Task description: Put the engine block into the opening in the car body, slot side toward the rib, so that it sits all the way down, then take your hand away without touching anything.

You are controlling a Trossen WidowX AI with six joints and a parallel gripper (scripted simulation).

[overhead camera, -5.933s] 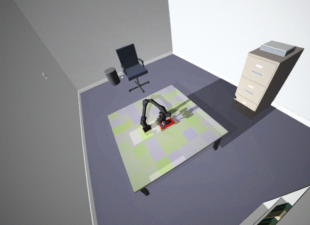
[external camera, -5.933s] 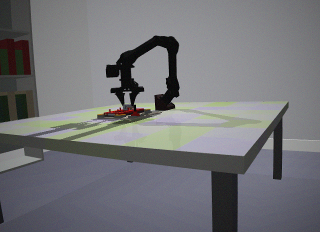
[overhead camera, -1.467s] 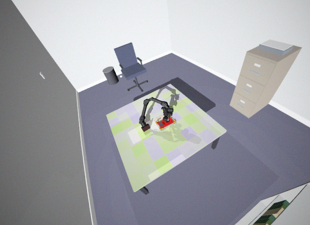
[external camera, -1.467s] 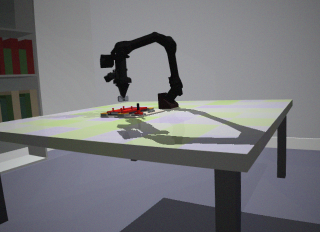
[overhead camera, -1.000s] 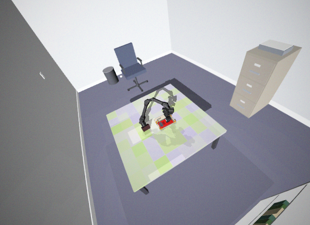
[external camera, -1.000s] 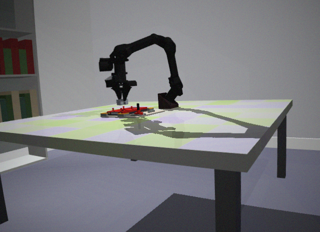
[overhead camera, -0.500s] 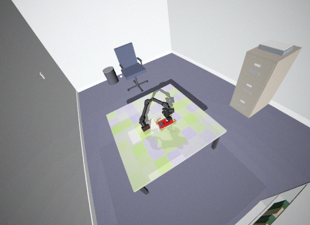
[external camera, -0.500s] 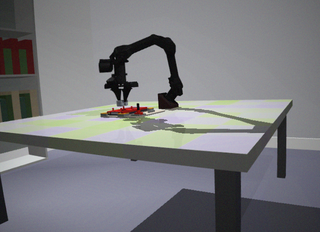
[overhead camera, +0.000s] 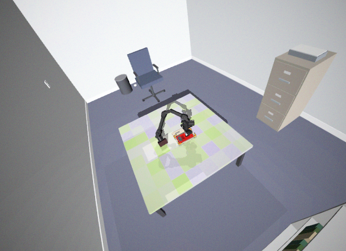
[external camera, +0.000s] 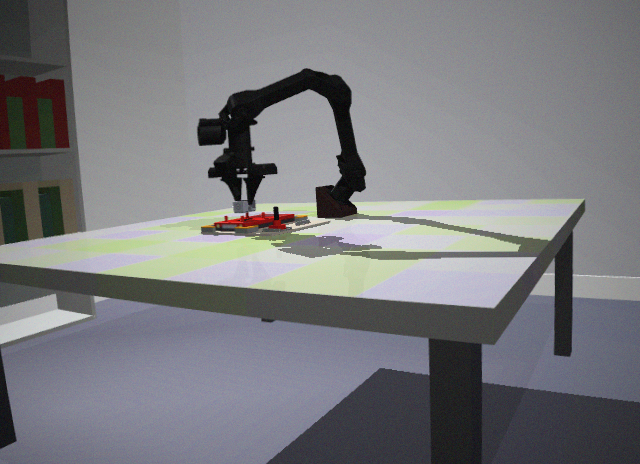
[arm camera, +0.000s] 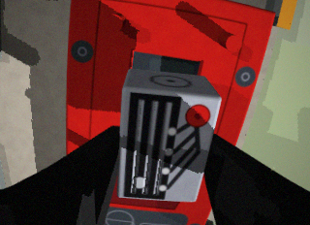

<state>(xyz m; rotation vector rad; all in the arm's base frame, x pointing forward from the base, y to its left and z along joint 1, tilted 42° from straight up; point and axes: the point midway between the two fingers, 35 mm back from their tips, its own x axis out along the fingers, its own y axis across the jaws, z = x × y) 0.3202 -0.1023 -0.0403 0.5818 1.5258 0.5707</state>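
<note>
Now: the grey engine block 1 cm below my gripper tip. Round my gripper tip: short black post 12 cm to the left, 4 cm ahead, 3 cm below.
</note>
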